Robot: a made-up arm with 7 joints. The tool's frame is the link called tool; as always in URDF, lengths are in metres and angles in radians. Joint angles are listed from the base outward.
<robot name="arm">
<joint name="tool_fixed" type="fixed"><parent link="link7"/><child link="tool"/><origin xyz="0 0 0" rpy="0 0 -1.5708"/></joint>
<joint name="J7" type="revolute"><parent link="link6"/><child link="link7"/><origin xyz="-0.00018 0.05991 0.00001" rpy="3.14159 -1.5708 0"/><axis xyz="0 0 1"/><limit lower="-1.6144" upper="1.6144"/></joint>
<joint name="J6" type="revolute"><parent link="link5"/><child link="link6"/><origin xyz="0.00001 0.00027 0.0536" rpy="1.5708 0 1.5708"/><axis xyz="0 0 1"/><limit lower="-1.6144" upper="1.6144"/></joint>
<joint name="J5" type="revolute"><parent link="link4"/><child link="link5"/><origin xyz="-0.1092 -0.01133 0.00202" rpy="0 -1.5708 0"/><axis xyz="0 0 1"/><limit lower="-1.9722" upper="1.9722"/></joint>
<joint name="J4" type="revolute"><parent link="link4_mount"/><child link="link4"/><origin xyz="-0.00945 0 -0.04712" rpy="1.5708 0 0"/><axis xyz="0 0 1"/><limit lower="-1.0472" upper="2.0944"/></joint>
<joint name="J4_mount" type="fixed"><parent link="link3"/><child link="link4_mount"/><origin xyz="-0.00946 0 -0.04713" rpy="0 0 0"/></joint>
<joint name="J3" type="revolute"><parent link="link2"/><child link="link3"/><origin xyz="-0.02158 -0.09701 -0.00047" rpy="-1.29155 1.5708 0"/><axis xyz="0 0 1"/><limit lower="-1.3" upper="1.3"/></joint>
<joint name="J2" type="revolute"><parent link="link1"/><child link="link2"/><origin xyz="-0.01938 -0.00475 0.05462" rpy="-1.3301 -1.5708 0"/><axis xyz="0 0 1"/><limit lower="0" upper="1.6"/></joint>
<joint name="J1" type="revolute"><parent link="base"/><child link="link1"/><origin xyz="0 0 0" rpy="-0.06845 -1.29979 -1.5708"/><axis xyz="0 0 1"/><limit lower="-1.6" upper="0.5"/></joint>
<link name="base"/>
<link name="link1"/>
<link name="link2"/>
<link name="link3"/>
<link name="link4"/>
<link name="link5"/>
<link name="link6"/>
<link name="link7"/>
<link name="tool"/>
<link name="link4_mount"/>
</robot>
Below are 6 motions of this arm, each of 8 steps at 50 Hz.
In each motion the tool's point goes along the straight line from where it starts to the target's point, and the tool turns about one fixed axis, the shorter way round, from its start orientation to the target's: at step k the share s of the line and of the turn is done. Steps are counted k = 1, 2, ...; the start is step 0. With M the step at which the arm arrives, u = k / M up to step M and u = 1 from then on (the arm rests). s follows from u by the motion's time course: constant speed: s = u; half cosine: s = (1 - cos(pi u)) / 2; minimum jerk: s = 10 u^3 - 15 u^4 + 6 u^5.
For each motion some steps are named. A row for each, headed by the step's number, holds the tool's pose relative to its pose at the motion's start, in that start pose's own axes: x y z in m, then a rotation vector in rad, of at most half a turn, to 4 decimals.
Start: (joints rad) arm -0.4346 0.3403 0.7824 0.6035 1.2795 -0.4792 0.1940
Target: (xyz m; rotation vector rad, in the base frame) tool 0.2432 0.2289 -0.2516 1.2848 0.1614 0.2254
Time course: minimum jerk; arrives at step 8
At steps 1, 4, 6, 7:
1: 0.0001 -0.0004 0.0004 -0.0002 -0.0007 -0.0009
4: 0.0020 -0.0125 0.0126 -0.0076 -0.0220 -0.0289
6: 0.0036 -0.0224 0.0225 -0.0137 -0.0394 -0.0518
7: 0.0039 -0.0246 0.0247 -0.0150 -0.0432 -0.0568

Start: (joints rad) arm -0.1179 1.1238 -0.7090 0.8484 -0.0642 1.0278 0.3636
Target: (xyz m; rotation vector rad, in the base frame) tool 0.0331 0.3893 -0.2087 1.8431 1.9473 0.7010
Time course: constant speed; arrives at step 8
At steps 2, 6, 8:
2: 0.0043 -0.0003 -0.0083 0.0201 0.0288 -0.0033
6: 0.0130 -0.0010 -0.0250 0.0604 0.0863 -0.0098
8: 0.0174 -0.0014 -0.0333 0.0805 0.1150 -0.0131

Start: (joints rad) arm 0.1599 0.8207 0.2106 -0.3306 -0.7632 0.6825 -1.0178
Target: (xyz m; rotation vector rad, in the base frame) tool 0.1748 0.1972 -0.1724 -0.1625 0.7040 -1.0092
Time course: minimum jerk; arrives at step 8
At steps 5, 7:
5: 0.0083 0.0010 0.0047 0.0570 0.0356 0.0215
7: 0.0113 0.0013 0.0064 0.0774 0.0483 0.0291

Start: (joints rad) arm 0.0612 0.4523 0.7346 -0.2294 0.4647 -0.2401 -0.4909
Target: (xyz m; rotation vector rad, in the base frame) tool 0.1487 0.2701 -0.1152 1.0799 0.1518 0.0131
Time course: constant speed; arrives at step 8
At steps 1, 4, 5, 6, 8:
1: 0.0006 -0.0002 -0.0006 -0.0048 0.0005 -0.0061
4: 0.0024 -0.0009 -0.0023 -0.0194 0.0020 -0.0244
5: 0.0030 -0.0011 -0.0029 -0.0242 0.0025 -0.0305
6: 0.0036 -0.0014 -0.0035 -0.0291 0.0030 -0.0366
8: 0.0048 -0.0018 -0.0046 -0.0388 0.0040 -0.0488

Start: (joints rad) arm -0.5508 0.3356 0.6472 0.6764 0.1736 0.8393 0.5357
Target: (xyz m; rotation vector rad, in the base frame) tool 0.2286 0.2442 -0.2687 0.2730 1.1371 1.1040
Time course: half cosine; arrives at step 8
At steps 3, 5, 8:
3: 0.0002 0.0012 0.0007 -0.0011 -0.0035 0.0094
5: 0.0005 0.0026 0.0017 -0.0025 -0.0078 0.0210
8: 0.0008 0.0038 0.0024 -0.0037 -0.0112 0.0303

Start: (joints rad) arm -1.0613 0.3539 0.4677 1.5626 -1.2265 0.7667 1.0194
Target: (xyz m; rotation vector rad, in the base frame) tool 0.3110 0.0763 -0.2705 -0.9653 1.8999 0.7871
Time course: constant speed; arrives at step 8
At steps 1, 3, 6, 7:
1: 0.0023 -0.0013 -0.0033 -0.0009 0.0230 0.0003
3: 0.0069 -0.0040 -0.0098 -0.0028 0.0691 0.0008
6: 0.0138 -0.0080 -0.0195 -0.0055 0.1381 0.0016
7: 0.0161 -0.0094 -0.0228 -0.0065 0.1612 0.0019

